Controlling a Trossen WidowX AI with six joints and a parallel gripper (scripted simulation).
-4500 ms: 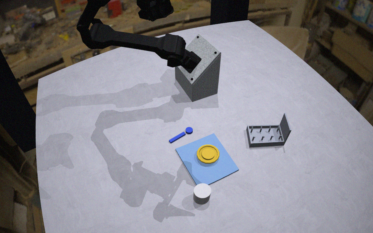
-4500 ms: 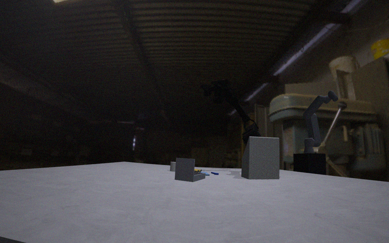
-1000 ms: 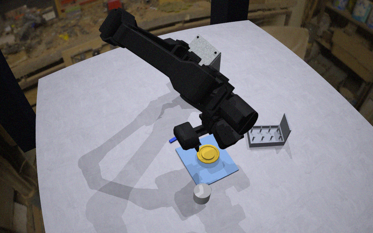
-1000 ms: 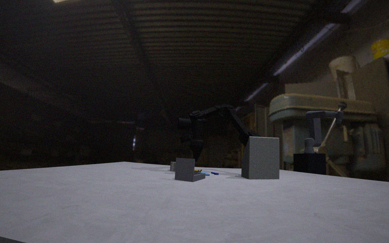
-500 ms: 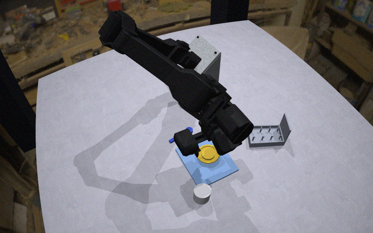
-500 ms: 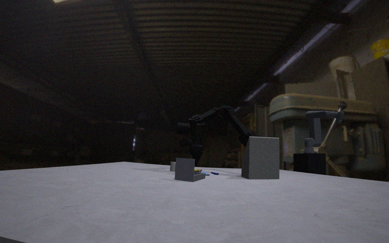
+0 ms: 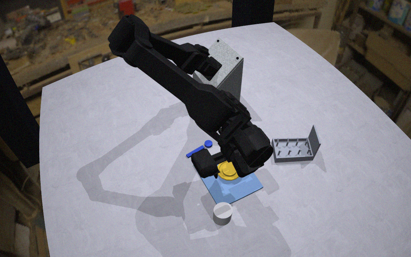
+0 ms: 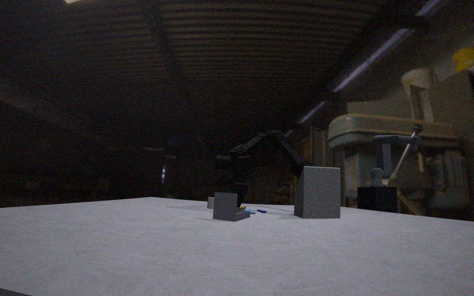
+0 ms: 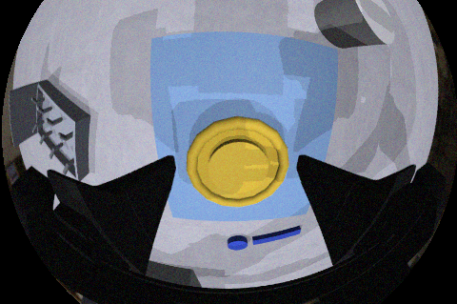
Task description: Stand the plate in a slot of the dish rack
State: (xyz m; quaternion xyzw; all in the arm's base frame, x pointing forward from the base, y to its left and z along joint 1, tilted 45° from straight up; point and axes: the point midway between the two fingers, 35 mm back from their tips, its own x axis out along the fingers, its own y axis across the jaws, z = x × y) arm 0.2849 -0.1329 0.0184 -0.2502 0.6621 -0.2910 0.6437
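My gripper tip is right at the yellow plate. From my gripper tip the other things lie so: light blue mat 1 cm to the right, 1 cm below, 1 cm ahead; then blue spoon 11 cm behind, 2 cm to the right, 1 cm below; then white cup 10 cm ahead, 8 cm to the right, 1 cm above.
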